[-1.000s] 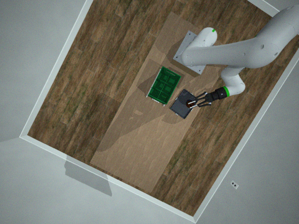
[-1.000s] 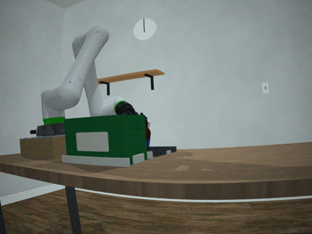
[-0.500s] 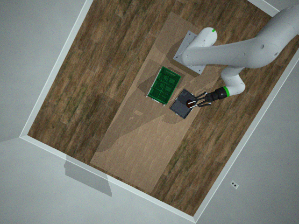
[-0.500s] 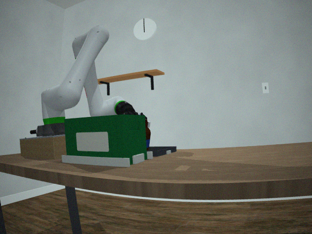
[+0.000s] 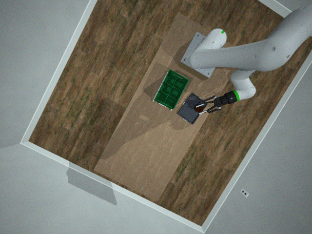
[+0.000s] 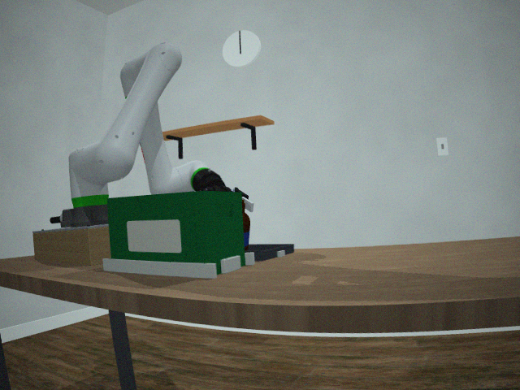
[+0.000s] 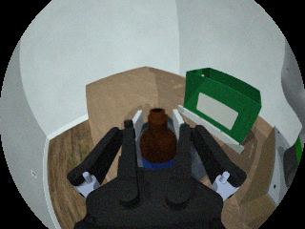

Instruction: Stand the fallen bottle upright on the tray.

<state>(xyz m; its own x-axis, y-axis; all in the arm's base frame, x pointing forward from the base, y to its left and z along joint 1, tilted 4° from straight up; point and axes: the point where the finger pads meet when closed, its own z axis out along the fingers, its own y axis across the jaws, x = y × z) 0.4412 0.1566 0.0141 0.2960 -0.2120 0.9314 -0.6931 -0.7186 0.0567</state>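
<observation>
The bottle lies 6 cm below my hand. From my hand the other things lie so: green crate: 5 cm behind, 30 cm to the right, 6 cm below; then tray: 1 cm ahead, 3 cm to the right, 14 cm below.
</observation>
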